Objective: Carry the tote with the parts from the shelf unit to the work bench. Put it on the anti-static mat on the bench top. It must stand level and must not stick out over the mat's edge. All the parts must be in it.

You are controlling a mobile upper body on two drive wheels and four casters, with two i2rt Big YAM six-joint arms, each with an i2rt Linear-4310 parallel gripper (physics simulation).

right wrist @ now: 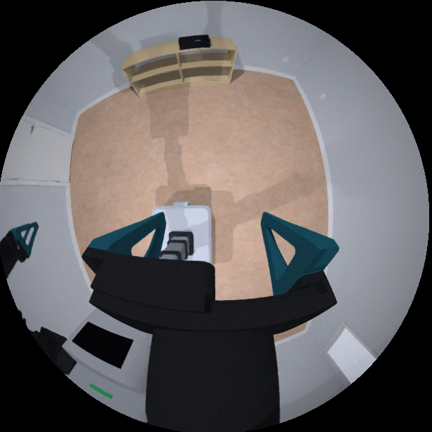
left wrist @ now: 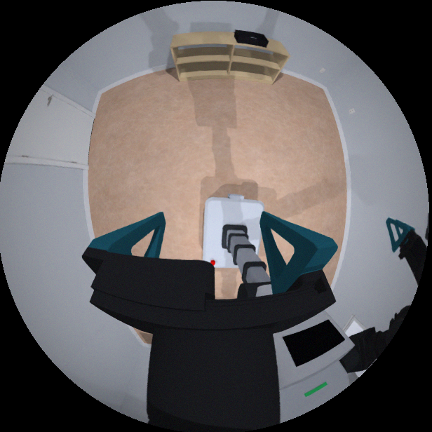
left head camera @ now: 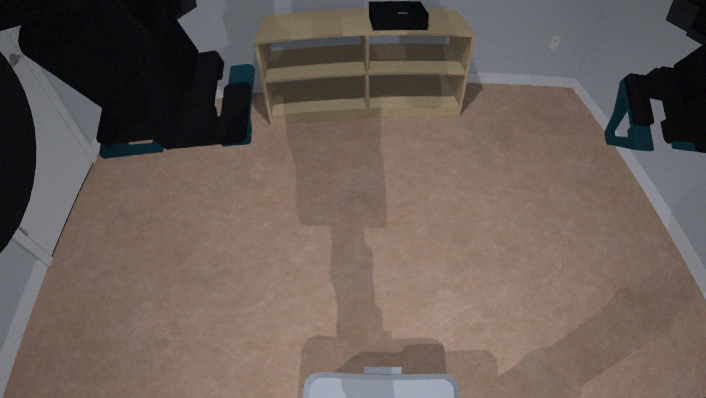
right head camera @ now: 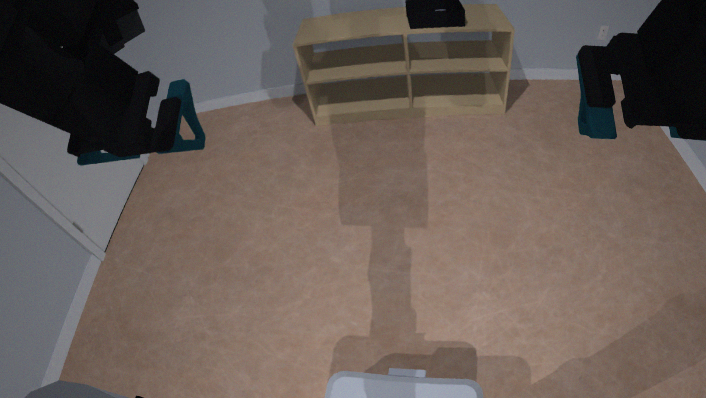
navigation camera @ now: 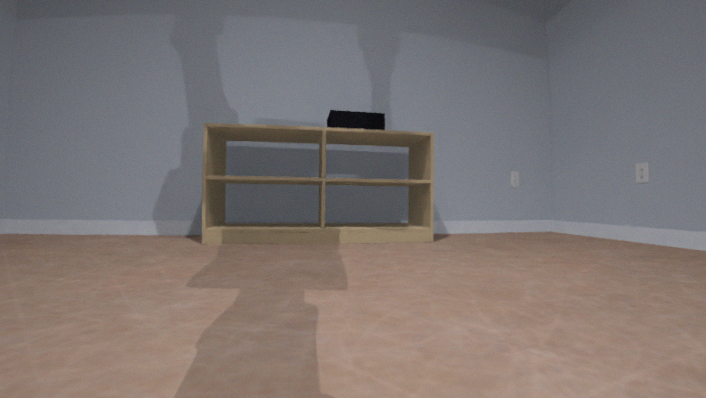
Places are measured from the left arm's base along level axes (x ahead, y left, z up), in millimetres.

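Where they show: left gripper, fingertip midpoint: [left head camera: 203, 141] [right head camera: 169, 147]; right gripper, fingertip midpoint: [left head camera: 640, 140] [right head camera: 626, 128].
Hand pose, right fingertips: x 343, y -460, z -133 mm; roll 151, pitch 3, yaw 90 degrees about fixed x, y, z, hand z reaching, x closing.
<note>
After its pixels a point has its place.
The black tote [left head camera: 398, 22] {x 1939, y -297, z -752 mm} [right head camera: 436, 19] {x 1939, y -305, z -750 mm} [left wrist: 251, 38] [right wrist: 194, 43] [navigation camera: 356, 120] {x 1939, y -304, z -749 mm} stands on the top board of the wooden shelf unit [left head camera: 315, 27] {x 1966, y 156, z -800 mm} [right head camera: 352, 27] {x 1976, y 161, z -800 mm} [left wrist: 200, 40] [right wrist: 150, 55] [navigation camera: 270, 178] {x 1859, y 136, z -1075 mm}, right of its middle. A small pale mark shows in the tote; the parts cannot be made out. My left gripper [left head camera: 187, 145] {x 327, y -1, z -145 mm} [left wrist: 212, 216] is open and empty, raised in front of me, far from the tote. My right gripper [right head camera: 642, 134] {x 343, y -460, z -133 mm} [right wrist: 213, 217] is also open, empty and far from it. The work bench and the anti-static mat do not show.
My pale base [left head camera: 380, 387] {x 271, y -218, z -1150 mm} [right head camera: 405, 389] {x 273, y -228, z -1150 mm} is at the bottom of the head views. Floor [left head camera: 475, 200] {x 1260, y -717, z -1410 mm} lies between it and the shelf unit, which stands near the back wall. A white door [left wrist: 47, 130] is at the left. Walls flank both sides.
</note>
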